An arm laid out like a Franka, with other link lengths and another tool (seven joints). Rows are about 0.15 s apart.
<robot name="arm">
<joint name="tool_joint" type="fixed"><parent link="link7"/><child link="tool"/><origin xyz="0.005 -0.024 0.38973" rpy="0.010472 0 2.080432"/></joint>
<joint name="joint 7" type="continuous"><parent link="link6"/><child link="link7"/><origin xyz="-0.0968 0 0" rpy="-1.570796 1.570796 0"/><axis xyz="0 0 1"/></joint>
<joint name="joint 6" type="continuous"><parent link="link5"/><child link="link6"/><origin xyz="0 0 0" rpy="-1.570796 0 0"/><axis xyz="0 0 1"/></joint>
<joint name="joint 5" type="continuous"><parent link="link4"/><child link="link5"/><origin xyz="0.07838 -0.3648 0" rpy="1.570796 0 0"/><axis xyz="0 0 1"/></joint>
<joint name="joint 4" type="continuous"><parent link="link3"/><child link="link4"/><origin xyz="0 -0.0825 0" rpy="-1.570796 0 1.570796"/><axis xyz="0 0 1"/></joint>
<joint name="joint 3" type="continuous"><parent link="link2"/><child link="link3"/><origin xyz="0 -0.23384 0" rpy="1.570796 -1.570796 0"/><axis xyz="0 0 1"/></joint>
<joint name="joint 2" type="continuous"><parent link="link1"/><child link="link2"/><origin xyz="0 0 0" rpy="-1.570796 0 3.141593"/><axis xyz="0 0 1"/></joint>
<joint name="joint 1" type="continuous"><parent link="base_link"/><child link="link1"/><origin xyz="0 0 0.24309" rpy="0 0 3.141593"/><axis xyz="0 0 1"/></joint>
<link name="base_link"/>
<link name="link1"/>
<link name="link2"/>
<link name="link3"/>
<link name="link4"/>
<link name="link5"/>
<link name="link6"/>
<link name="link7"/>
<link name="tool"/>
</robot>
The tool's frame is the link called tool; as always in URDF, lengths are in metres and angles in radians. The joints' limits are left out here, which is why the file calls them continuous.
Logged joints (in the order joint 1, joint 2, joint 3, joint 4, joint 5, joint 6, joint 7), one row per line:
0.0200, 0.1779, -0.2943, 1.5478, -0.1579, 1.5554, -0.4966
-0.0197, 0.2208, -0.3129, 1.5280, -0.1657, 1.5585, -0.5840
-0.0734, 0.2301, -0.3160, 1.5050, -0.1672, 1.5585, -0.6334
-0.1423, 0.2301, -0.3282, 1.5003, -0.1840, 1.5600, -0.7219
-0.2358, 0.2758, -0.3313, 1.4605, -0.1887, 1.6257, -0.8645
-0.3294, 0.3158, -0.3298, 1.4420, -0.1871, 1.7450, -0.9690
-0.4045, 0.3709, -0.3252, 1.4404, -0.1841, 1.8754, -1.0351
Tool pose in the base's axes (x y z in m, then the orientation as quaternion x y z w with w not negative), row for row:
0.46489, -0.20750, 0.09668, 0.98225, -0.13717, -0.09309, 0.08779
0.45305, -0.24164, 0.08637, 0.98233, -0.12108, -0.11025, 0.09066
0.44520, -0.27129, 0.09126, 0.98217, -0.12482, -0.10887, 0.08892
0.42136, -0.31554, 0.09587, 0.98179, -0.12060, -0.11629, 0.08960
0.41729, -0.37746, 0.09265, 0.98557, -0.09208, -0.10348, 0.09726
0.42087, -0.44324, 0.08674, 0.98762, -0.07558, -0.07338, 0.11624
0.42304, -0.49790, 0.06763, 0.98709, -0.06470, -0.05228, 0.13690
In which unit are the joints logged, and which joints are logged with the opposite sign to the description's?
The joints are logged in radians. Opposite sign: joint 4.
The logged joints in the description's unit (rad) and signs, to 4 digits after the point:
0.0200, 0.1779, -0.2943, -1.5478, -0.1579, 1.5554, -0.4966
-0.0197, 0.2208, -0.3129, -1.5280, -0.1657, 1.5585, -0.5840
-0.0734, 0.2301, -0.3160, -1.5050, -0.1672, 1.5585, -0.6334
-0.1423, 0.2301, -0.3282, -1.5003, -0.1840, 1.5600, -0.7219
-0.2358, 0.2758, -0.3313, -1.4605, -0.1887, 1.6257, -0.8645
-0.3294, 0.3158, -0.3298, -1.4420, -0.1871, 1.7450, -0.9690
-0.4045, 0.3709, -0.3252, -1.4404, -0.1841, 1.8754, -1.0351

